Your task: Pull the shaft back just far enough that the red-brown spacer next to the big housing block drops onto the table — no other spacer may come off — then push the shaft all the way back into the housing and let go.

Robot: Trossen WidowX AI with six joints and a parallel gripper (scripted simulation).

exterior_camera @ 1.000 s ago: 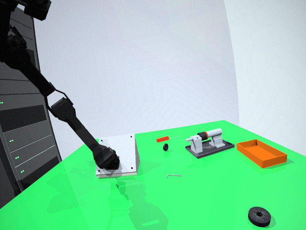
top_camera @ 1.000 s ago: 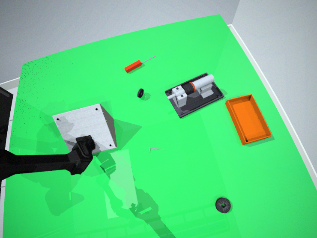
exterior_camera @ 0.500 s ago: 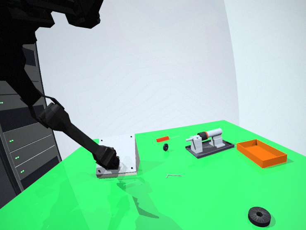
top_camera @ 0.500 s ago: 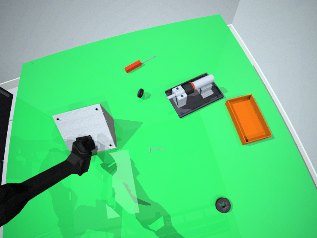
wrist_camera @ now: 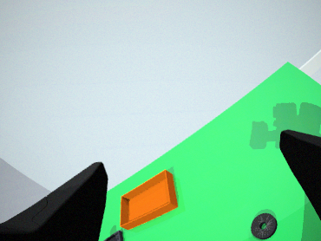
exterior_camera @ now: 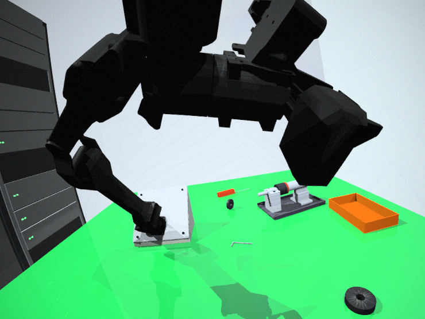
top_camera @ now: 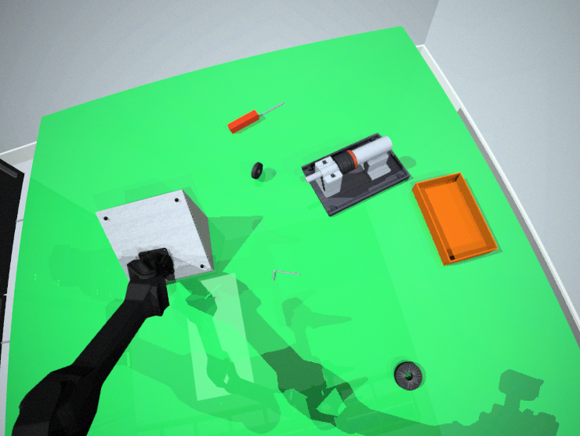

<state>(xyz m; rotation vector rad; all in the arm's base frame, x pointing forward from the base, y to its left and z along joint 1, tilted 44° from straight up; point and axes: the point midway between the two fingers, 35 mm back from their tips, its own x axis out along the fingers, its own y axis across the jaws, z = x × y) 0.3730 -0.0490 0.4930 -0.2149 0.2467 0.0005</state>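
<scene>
My gripper tip is now 510 mm to the right of the grey shaft, 270 mm above it and 20 mm short of it. Also, from my gripper tip: large black ring 340 mm below, 60 mm ahead, 50 mm to the left; then orange tray 350 mm to the left, 340 mm below, 270 mm ahead; then allen key 350 mm below, 310 mm to the left, 150 mm behind.
</scene>
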